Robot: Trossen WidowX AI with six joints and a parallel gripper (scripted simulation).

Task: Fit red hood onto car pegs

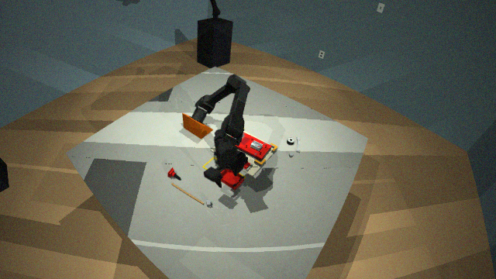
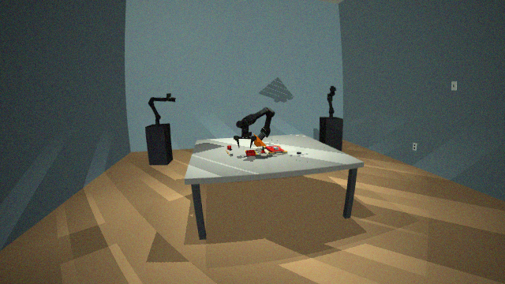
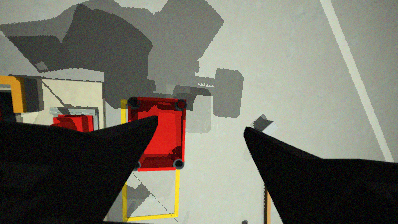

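Now: the red hood 5 cm to the left of my gripper tip, 5 cm below it and 3 cm behind it. From my gripper tip the other things lie so: grey engine block 27 cm to the left, 7 cm behind, 4 cm below; wooden-handled hammer 15 cm to the right, 10 cm behind, 6 cm below; wrench 47 cm to the left, 6 cm below, 6 cm ahead.
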